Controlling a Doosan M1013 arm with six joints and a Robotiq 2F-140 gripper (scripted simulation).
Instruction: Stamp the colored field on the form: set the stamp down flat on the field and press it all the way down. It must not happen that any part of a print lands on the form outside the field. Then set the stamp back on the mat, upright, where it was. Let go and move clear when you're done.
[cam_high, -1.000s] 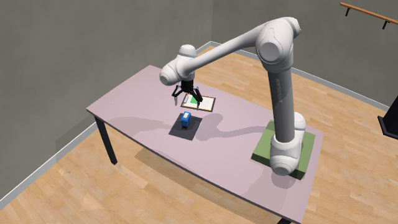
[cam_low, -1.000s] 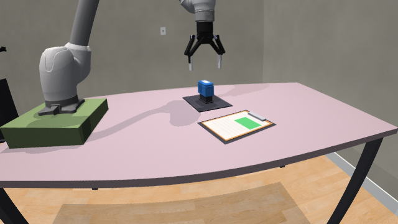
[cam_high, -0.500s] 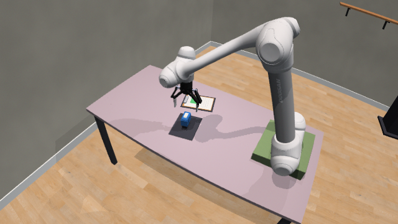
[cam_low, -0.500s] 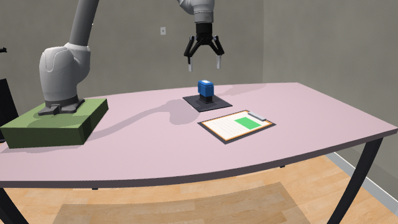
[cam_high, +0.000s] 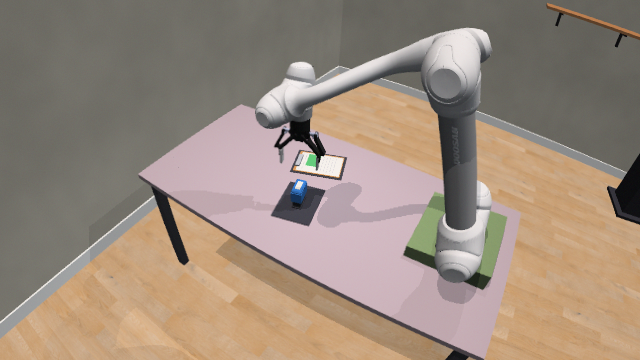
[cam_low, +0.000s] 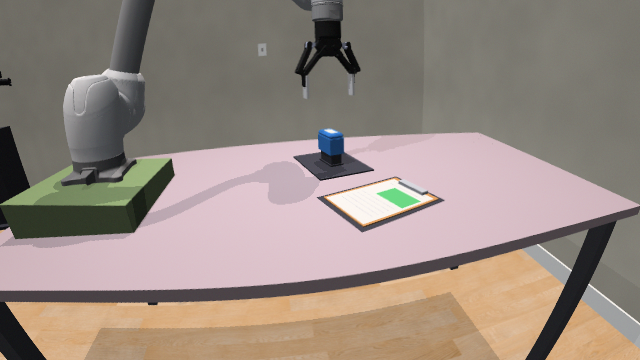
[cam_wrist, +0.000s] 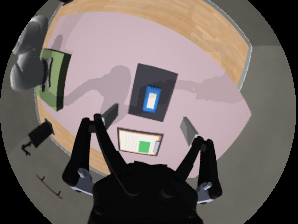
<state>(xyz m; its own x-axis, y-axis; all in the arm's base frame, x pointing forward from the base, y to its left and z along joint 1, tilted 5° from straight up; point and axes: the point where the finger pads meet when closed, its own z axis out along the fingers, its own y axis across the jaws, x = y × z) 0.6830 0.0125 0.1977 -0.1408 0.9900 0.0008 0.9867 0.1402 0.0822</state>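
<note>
The blue stamp is 17 cm below my hand. The rest, counted from my hand: dark mat 22 cm below; then clipboard 4 cm ahead, 29 cm to the right, 21 cm below.
</note>
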